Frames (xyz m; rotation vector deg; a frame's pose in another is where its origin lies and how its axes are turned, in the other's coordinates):
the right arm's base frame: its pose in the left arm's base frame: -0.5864 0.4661 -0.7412 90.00 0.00 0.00
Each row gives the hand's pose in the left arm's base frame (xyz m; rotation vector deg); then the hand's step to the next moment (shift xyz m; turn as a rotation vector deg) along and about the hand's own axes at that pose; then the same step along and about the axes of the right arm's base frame.
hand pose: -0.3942 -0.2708 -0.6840 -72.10 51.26 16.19
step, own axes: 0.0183 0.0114 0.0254 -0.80 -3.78 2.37
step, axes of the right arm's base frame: 0.0153 -0.0202 -0.0216 2.90 3.29 -1.13
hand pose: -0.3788 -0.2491 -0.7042 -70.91 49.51 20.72
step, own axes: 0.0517 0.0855 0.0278 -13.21 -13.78 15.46
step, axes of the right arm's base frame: -0.0135 -0.0935 -0.0428 6.51 20.10 -12.52
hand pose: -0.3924 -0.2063 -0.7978 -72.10 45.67 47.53
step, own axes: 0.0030 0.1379 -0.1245 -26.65 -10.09 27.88
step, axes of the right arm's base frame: -0.1260 -0.0847 0.1072 -2.52 31.73 -24.01
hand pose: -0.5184 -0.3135 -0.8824 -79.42 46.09 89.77
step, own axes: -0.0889 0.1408 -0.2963 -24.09 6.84 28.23
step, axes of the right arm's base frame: -0.0033 0.0257 0.3389 -18.03 27.96 -17.82
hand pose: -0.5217 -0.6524 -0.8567 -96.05 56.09 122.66
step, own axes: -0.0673 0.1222 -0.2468 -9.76 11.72 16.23
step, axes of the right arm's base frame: 0.1387 0.0777 0.2347 -16.07 14.99 -3.63
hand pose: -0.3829 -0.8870 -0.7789 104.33 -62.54 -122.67
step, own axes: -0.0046 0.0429 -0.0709 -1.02 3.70 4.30
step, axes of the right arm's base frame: 0.0502 0.0281 0.0598 -4.88 3.05 0.29
